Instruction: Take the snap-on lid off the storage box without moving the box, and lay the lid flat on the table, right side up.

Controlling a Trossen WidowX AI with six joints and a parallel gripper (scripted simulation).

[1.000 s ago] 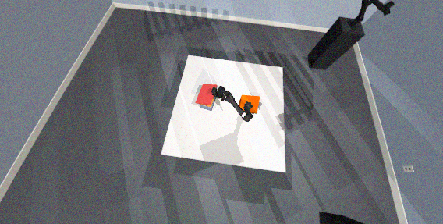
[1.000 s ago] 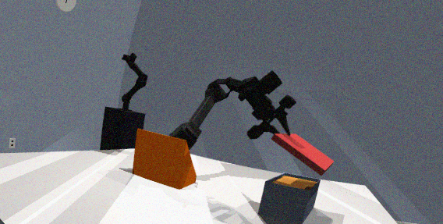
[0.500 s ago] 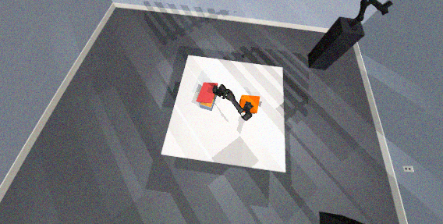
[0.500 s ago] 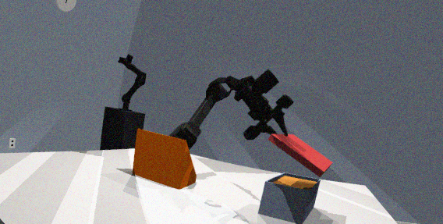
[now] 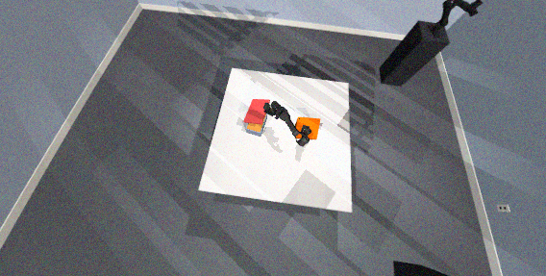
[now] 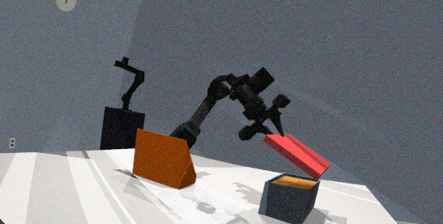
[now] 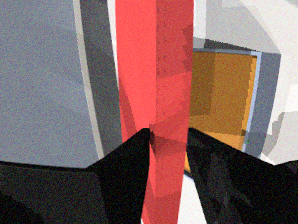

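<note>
My gripper tip is now 80 mm short of the red lid, 30 mm above it and 10 mm to the left of it. The rest, counted from my gripper tip: storage box 180 mm below, 70 mm ahead, 40 mm to the left.
</note>
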